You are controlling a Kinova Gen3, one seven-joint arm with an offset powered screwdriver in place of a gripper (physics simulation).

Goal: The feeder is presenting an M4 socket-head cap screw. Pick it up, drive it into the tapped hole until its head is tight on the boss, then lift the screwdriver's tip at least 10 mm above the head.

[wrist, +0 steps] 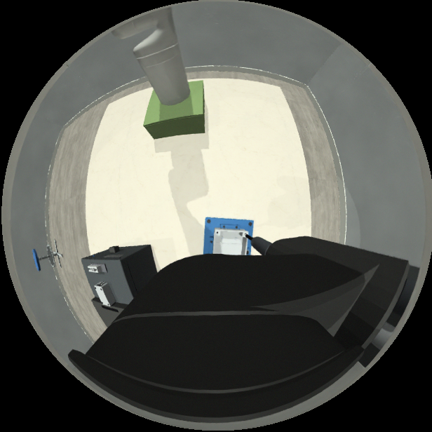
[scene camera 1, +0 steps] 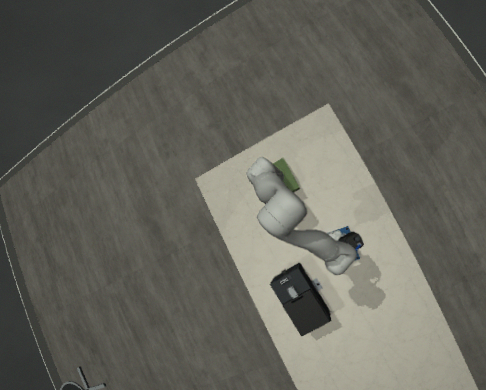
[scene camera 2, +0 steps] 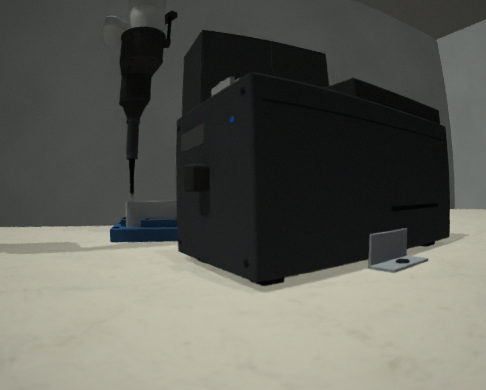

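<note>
My screwdriver's tip (scene camera 2: pixel 132 192) (wrist: pixel 246 235) points down over a corner of the white housing (scene camera 2: pixel 155 206) (wrist: pixel 217 242). A small pale piece, which looks like the screw (scene camera 2: pixel 132 197), hangs upright at the tip, its lower end close to the housing's top edge. The contact and the tapped hole are too small to make out. The housing sits on a blue base plate (scene camera 1: pixel 345 230) (scene camera 2: pixel 145 234) (wrist: pixel 209 235). The black feeder (scene camera 1: pixel 312 312) (scene camera 2: pixel 350 175) (wrist: pixel 137 270) stands apart from the tip. In scene camera 1 the arm hides the tip.
A green block (scene camera 1: pixel 287 175) (wrist: pixel 175 124) stands by the arm's base. A small grey angle bracket (scene camera 2: pixel 388 250) stands beside the feeder on the pale table top (scene camera 1: pixel 380 345) (scene camera 2: pixel 225 330) (wrist: pixel 250 150). The feeder's tall body partly hides the blue plate in scene camera 2.
</note>
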